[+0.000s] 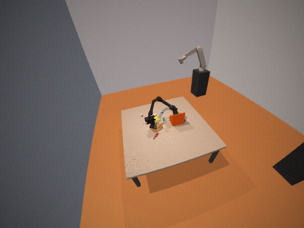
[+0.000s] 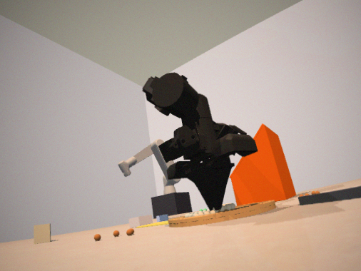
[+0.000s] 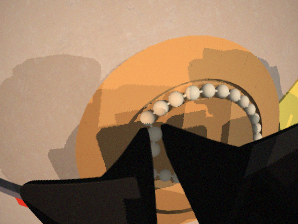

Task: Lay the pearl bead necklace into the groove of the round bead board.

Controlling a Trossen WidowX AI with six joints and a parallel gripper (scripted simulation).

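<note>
Now: gripper tip 50 mm past the round wooden bead board, 10 mm to the left of it and 10 mm above it. Round my gripper tip: tan cube (110 mm ahead, 340 mm to the right); yellow flat piece (110 mm behind, 180 mm to the right, 10 mm below); red-handled tool (10 mm ahead, 170 mm to the left, 10 mm below).
</note>
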